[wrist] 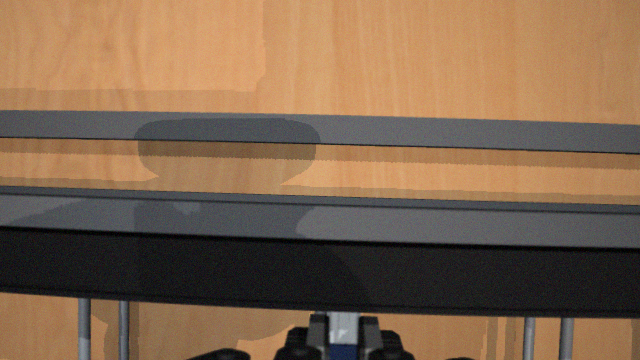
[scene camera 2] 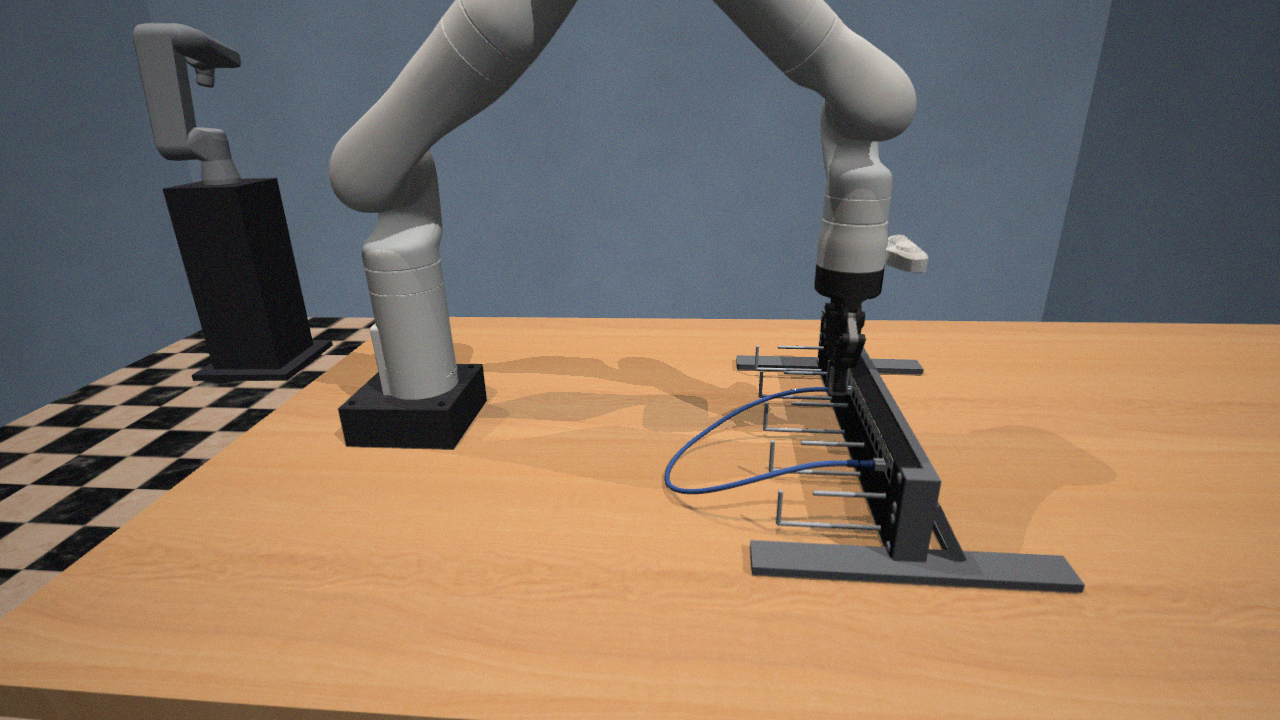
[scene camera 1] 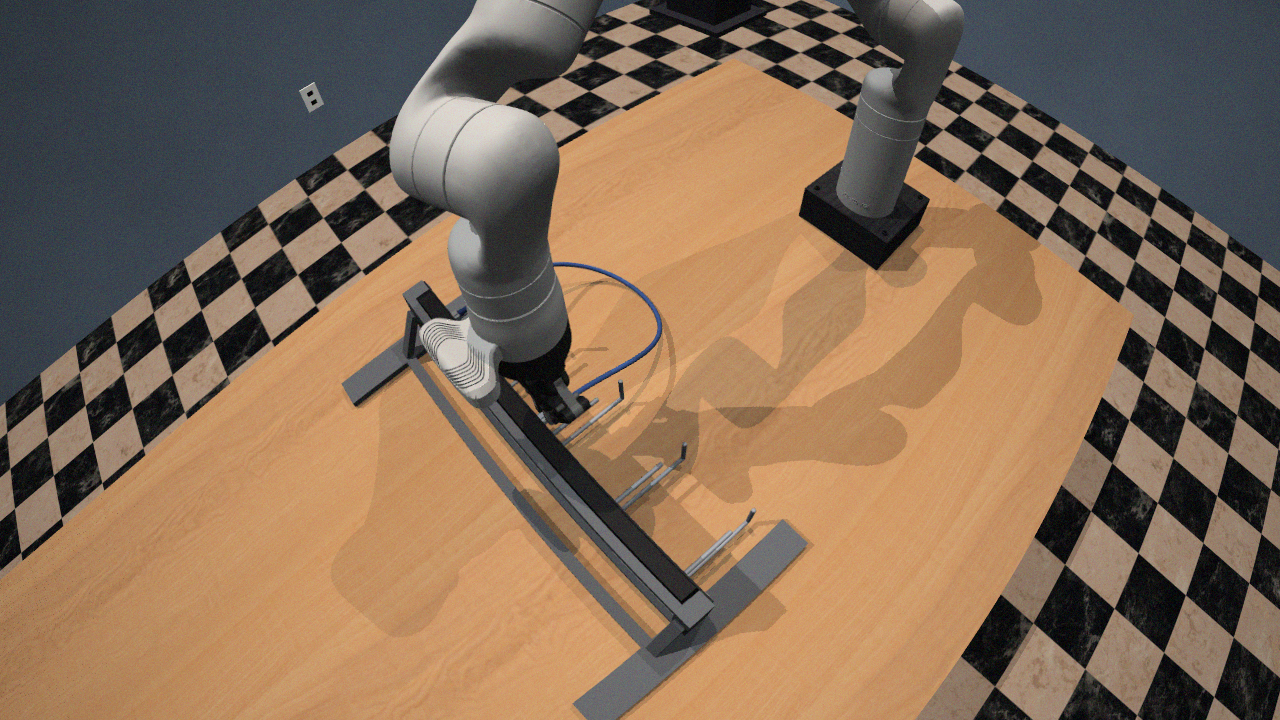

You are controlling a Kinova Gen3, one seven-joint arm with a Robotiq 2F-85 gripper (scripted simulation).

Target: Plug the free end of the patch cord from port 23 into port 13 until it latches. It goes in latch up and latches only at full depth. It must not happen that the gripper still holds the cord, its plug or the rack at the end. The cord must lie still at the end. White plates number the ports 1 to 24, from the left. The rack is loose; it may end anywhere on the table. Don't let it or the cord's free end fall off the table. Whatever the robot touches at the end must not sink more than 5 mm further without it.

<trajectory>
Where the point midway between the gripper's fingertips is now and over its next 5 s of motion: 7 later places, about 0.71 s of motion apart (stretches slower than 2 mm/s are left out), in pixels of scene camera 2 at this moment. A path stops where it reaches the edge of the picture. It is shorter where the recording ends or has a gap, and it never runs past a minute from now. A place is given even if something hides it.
My gripper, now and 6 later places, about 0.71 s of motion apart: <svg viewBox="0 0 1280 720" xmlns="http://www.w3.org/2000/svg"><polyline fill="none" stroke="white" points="835,391 837,391 835,390 836,390 837,381 841,341 843,329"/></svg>
</trajectory>
